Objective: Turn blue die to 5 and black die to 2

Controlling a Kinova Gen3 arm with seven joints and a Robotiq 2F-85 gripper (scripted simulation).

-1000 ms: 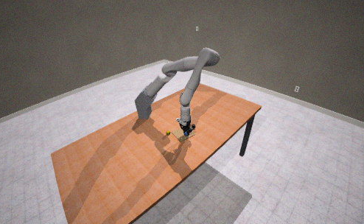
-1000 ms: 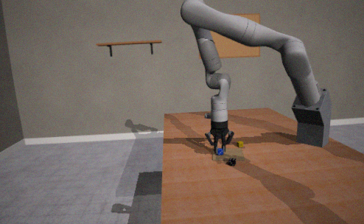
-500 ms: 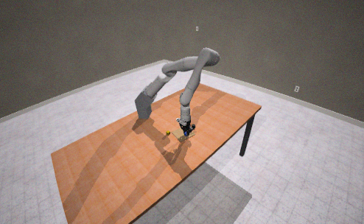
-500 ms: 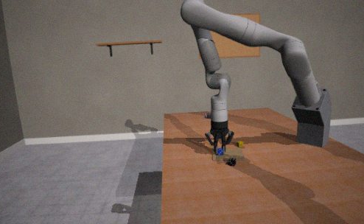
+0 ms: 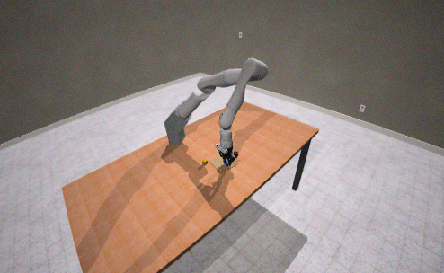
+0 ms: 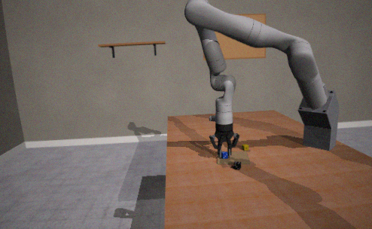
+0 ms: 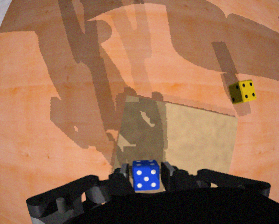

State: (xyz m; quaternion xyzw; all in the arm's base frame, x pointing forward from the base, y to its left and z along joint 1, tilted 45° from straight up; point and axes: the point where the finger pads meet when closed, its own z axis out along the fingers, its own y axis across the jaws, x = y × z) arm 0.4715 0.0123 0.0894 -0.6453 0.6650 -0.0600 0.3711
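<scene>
My hand is 1 cm above the blue die. Also, from my hand: yellow die: 11 cm behind, 10 cm to the right, 1 cm below; then tan mat: 4 cm behind, 3 cm below; then black die: 4 cm behind, 11 cm to the left, 1 cm below.
</scene>
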